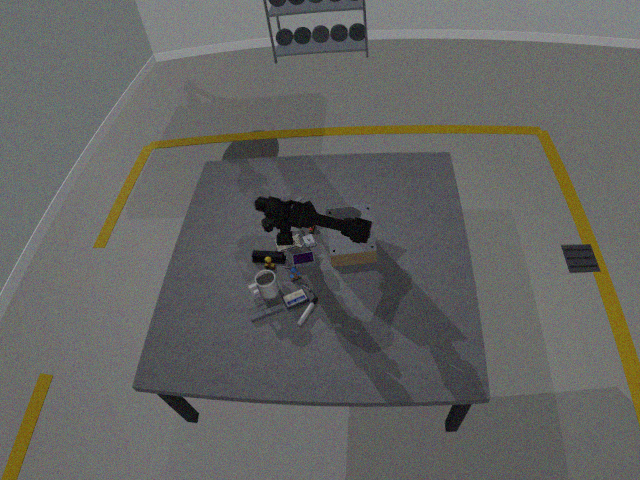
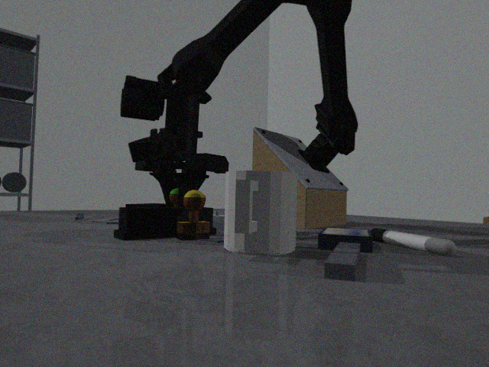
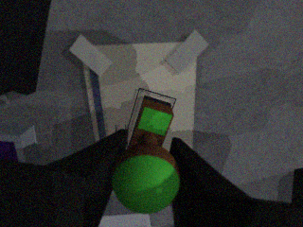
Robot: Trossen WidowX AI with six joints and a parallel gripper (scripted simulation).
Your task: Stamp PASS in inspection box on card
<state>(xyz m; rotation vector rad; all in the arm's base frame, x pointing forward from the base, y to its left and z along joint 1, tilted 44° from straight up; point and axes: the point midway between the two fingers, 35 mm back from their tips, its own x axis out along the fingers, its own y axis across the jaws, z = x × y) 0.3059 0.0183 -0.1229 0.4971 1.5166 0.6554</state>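
My gripper tip is 10 mm to the right of the cream card and 30 mm above it. The rest, counted from my gripper tip: green-knobbed stamp (right at my gripper tip); then red-knobbed stamp (100 mm behind, 60 mm to the right, 10 mm below); then black block (80 mm ahead, 90 mm to the left, 10 mm below).
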